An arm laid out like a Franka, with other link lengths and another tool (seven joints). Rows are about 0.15 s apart.
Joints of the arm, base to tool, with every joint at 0 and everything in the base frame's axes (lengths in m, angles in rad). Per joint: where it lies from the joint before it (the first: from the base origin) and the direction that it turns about. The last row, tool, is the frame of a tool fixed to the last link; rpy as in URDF.
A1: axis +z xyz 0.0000 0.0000 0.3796
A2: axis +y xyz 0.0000 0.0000 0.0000
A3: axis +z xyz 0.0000 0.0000 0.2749
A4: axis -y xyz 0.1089 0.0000 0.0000
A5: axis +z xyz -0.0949 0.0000 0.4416
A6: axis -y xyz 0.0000 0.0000 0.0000
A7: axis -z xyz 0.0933 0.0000 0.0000
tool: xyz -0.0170 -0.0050 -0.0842 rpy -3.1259 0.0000 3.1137
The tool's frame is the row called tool.
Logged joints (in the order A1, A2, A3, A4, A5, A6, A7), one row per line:
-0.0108 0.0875 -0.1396 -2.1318 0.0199 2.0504 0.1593
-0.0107 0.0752 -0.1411 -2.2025 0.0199 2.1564 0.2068
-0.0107 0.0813 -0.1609 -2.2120 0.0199 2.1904 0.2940
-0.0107 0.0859 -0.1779 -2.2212 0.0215 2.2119 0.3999
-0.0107 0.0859 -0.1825 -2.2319 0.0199 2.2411 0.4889
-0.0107 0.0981 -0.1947 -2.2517 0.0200 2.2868 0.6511
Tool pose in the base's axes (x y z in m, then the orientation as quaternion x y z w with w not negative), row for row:
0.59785 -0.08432 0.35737 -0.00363 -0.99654 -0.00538 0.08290
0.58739 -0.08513 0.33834 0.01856 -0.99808 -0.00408 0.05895
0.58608 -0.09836 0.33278 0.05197 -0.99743 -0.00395 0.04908
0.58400 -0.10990 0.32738 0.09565 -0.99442 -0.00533 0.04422
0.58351 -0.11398 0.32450 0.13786 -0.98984 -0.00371 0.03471
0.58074 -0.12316 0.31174 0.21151 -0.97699 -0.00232 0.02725
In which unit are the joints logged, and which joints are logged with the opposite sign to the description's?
The joints are logged in radians. Opposite sign: A1, A7.
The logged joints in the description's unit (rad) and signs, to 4 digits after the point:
0.0108 0.0875 -0.1396 -2.1318 0.0199 2.0504 -0.1593
0.0107 0.0752 -0.1411 -2.2025 0.0199 2.1564 -0.2068
0.0107 0.0813 -0.1609 -2.2120 0.0199 2.1904 -0.2940
0.0107 0.0859 -0.1779 -2.2212 0.0215 2.2119 -0.3999
0.0107 0.0859 -0.1825 -2.2319 0.0199 2.2411 -0.4889
0.0107 0.0981 -0.1947 -2.2517 0.0200 2.2868 -0.6511

